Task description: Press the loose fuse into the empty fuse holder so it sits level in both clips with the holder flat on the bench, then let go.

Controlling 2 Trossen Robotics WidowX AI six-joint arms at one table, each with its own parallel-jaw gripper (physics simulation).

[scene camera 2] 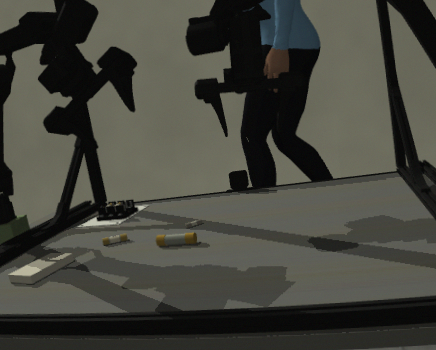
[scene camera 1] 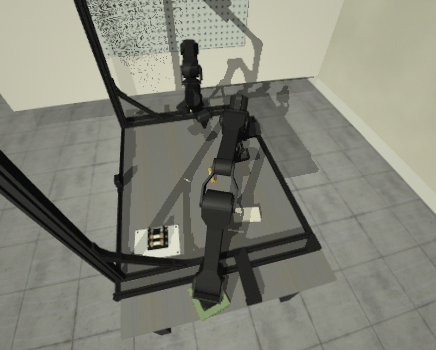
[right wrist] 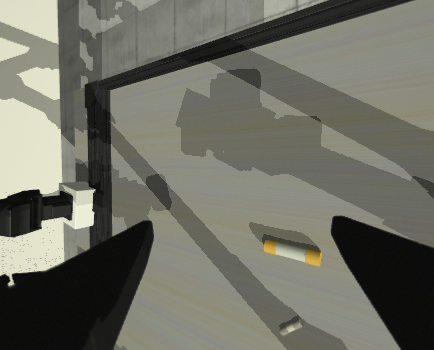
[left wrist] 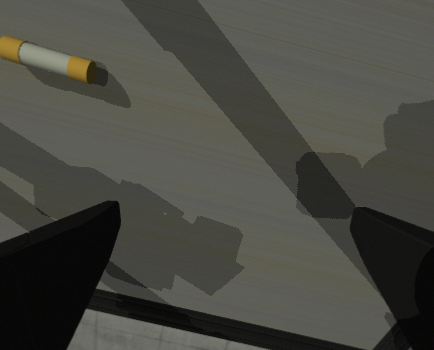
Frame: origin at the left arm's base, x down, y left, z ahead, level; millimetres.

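Where they show: left gripper, between the fingertips: (scene camera 2: 252, 134) (scene camera 1: 201, 123) (left wrist: 236, 215); right gripper, between the fingertips: (scene camera 2: 114, 130) (right wrist: 241, 226); left arm's base, origin of its link: (right wrist: 66, 205); right arm's base, origin of its link: (scene camera 2: 0, 222) (scene camera 1: 208, 296).
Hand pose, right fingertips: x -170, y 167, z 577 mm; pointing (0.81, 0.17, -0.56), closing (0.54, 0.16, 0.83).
Things, the pixels of their top centre, and the offset from my right fingertips. "*": a spot on its surface instead.
- white plate, a spot on its surface: (scene camera 2: 90, 221) (scene camera 1: 168, 253) * dz +339, dx +234, dy -288 mm
- large orange-capped fuse, centre of its top: (left wrist: 42, 62) (right wrist: 289, 253) (scene camera 2: 175, 234) dz -19, dx +215, dy -98 mm
- smaller orange-capped fuse, centre of its top: (scene camera 2: 114, 236) dz +140, dx +221, dy -120 mm
- tiny pale fuse, centre of its top: (right wrist: 290, 329) (scene camera 2: 193, 221) (scene camera 1: 187, 179) dz -1, dx +225, dy -213 mm
- white block, centre of its top: (scene camera 2: 41, 263) (scene camera 1: 246, 213) dz +203, dx +221, dy +32 mm
- small black box, a spot on its surface: (scene camera 2: 238, 180) * dz -6, dx +205, dy -510 mm
The black fuse holder (scene camera 1: 157, 237) (scene camera 2: 116, 210) sits on a white plate (scene camera 1: 172, 247) (scene camera 2: 90, 221); brassy parts show in it, and the empty place cannot be told. A large orange-capped fuse (scene camera 1: 211, 175) (scene camera 2: 176, 239) (left wrist: 45, 59) (right wrist: 292, 252) lies loose on the bench. A smaller orange-capped fuse (scene camera 2: 115, 239) and a tiny pale fuse (scene camera 1: 187, 179) (scene camera 2: 194, 223) (right wrist: 291, 326) lie apart from it. My left gripper (scene camera 2: 252, 132) (left wrist: 236, 215) is open and empty above the bench. My right gripper (scene camera 2: 100, 120) (right wrist: 241, 226) is open and empty, high above the bench.
A white block (scene camera 1: 250, 214) (scene camera 2: 40, 268) lies on the bench. A dark frame rail (scene camera 1: 285, 185) (scene camera 2: 215, 320) borders the bench. A small black box (scene camera 1: 118, 180) (scene camera 2: 238, 180) stands at its edge. A person (scene camera 2: 290, 25) stands behind the bench in scene camera 2.
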